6 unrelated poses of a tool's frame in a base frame.
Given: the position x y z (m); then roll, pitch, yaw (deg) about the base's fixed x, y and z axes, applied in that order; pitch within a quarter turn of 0, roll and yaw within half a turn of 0.
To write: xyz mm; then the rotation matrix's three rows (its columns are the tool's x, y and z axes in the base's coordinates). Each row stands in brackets. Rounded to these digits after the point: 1 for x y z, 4 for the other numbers.
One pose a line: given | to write
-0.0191 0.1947 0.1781 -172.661 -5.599 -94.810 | [-19.1 194.7 178.1], [[-0.0835 -0.9894 0.1192], [-0.9917 0.0707 -0.1071], [0.0976 -0.1271 -0.9871]]
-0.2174 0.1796 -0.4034 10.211 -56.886 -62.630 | [-217.4 179.6 -403.4], [[0.2512 0.8057 -0.5364], [-0.4852 0.5843 0.6505], [0.8376 0.0968 0.5377]]
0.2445 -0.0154 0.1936 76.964 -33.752 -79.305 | [244.5 -15.4 193.6], [[0.1543 0.1212 -0.9806], [-0.8170 0.5737 -0.0577], [0.5556 0.8100 0.1875]]
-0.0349 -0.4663 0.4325 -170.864 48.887 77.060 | [-34.9 -466.3 432.5], [[0.1472 0.9355 -0.3213], [0.6408 -0.3377 -0.6894], [-0.7534 -0.1044 -0.6492]]
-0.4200 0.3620 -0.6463 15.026 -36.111 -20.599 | [-420.0 362.0 -646.3], [[0.7562 0.1968 -0.6240], [-0.2842 0.9578 -0.0424], [0.5894 0.2094 0.7803]]
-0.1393 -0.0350 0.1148 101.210 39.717 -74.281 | [-139.3 -35.0 114.8], [[0.2084 -0.0173 -0.9779], [-0.7404 -0.6560 -0.1462], [-0.6390 0.7545 -0.1495]]
